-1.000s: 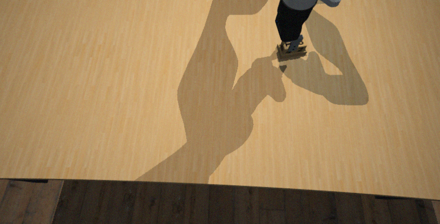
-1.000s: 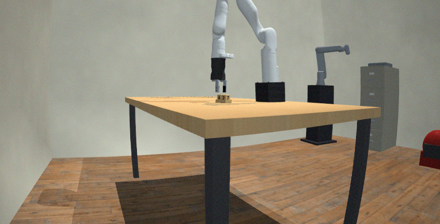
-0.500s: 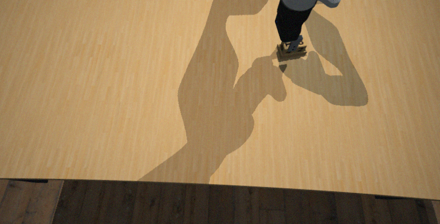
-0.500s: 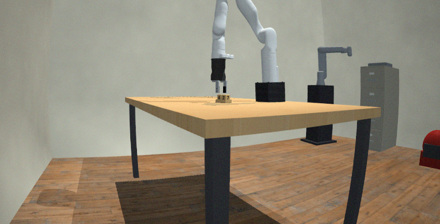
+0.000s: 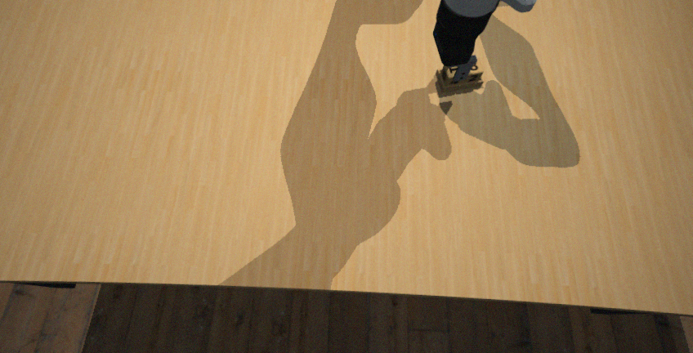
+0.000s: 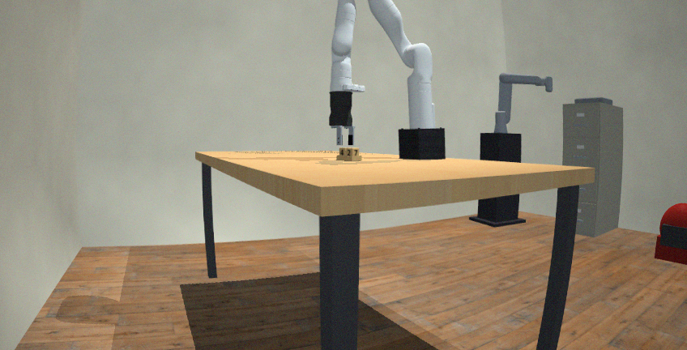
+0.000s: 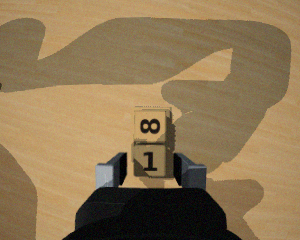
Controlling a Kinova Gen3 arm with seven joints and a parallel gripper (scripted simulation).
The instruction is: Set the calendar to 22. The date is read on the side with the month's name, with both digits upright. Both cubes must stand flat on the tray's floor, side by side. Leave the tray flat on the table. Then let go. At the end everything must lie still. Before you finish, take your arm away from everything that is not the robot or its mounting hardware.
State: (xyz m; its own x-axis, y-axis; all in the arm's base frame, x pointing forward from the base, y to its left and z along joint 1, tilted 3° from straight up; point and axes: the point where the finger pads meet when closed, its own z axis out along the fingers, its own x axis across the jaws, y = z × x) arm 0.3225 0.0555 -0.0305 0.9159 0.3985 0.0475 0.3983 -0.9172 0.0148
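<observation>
Right now the wooden number cube is 1 cm behind my hand, 3 cm to the left of it and 4 cm below it. Also, from my hand: wooden calendar tray: 1 cm behind, 2 cm to the left, 6 cm below.
</observation>
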